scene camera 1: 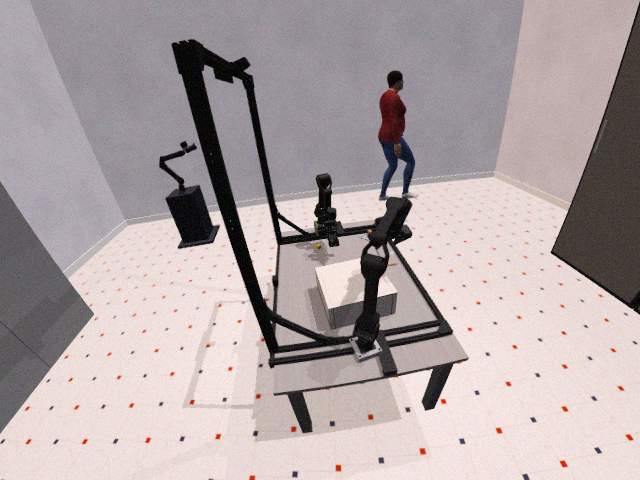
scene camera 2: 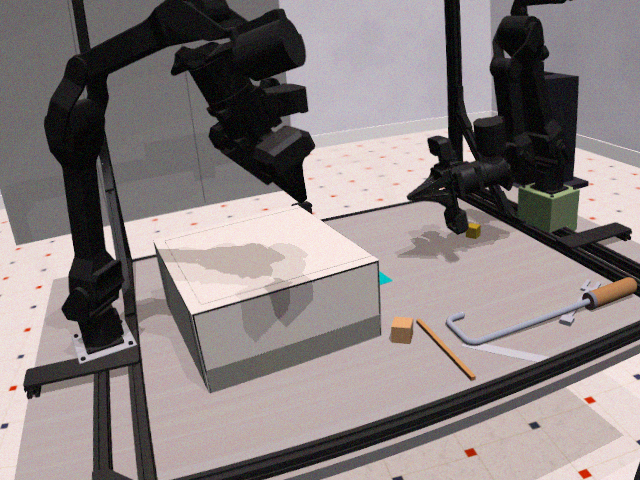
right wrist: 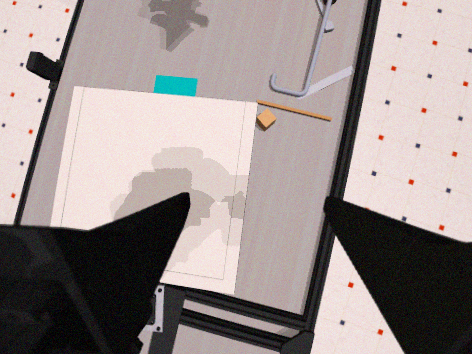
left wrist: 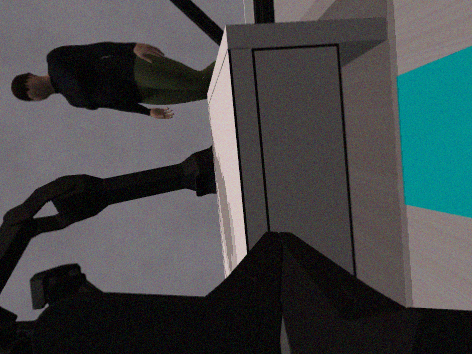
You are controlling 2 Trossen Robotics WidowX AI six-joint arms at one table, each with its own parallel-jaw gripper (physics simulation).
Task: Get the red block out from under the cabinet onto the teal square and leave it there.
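Places are measured from the left arm's base along level axes (x up, y ahead, z left), in centimetres.
Where they show: left gripper, between the fingertips: (scene camera 1: 332, 243) (scene camera 2: 407, 198) (left wrist: 276, 245); right gripper, between the fingertips: (scene camera 2: 285, 191) (right wrist: 256, 200); left arm's base, origin of its link: (scene camera 1: 322, 222) (scene camera 2: 549, 188); right arm's base, origin of its link: (scene camera 1: 365, 344) (scene camera 2: 102, 340).
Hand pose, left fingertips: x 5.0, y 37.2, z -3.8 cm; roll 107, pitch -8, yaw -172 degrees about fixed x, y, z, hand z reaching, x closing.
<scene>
Things, the pixels of their top centre, and the offset from my left fingertips. "spot": a spot on its surface instead.
- grey cabinet, centre of its top: (left wrist: 224, 197) (scene camera 2: 254, 248) (right wrist: 147, 183) (scene camera 1: 353, 279) dx -1.3, dy +31.3, dz +0.3 cm
- teal square, a spot on its surface: (left wrist: 440, 135) spot: dx -14.8, dy +11.1, dz -3.7 cm
- orange-brown block, centre of its top: (scene camera 2: 402, 322) (right wrist: 266, 117) dx -11.8, dy +15.5, dz +19.0 cm
- thin stick, centre of its top: (scene camera 2: 443, 345) (right wrist: 294, 109) dx -14.1, dy +12.3, dz +25.4 cm
- yellow cube, centre of its top: (scene camera 2: 473, 225) (scene camera 1: 318, 245) dx -12.3, dy -21.0, dz -4.0 cm
The white and grey cabinet (scene camera 1: 338, 284) (scene camera 2: 336, 253) (left wrist: 305, 140) (right wrist: 115, 125) stands on the table. The teal square (scene camera 2: 384, 279) (left wrist: 440, 135) (right wrist: 176, 85) lies flat by its edge, partly hidden by the cabinet in scene camera 2. The red block does not show in any view. My left gripper (scene camera 2: 412, 196) (left wrist: 276, 245) is shut and empty, above the table on the teal square's side of the cabinet, its fingers pointing toward the cabinet in scene camera 2. My right gripper (scene camera 2: 303, 205) (right wrist: 256, 200) is open and empty, high above the cabinet.
An orange-brown block (scene camera 2: 401, 330) (right wrist: 266, 119) and a thin stick (scene camera 2: 444, 348) (right wrist: 295, 111) lie beside a cabinet corner. A hooked metal rod (scene camera 2: 532, 324) (right wrist: 314, 55) with a wooden handle lies nearby. A yellow cube (scene camera 1: 318, 246) (scene camera 2: 473, 230) sits near the left gripper.
</scene>
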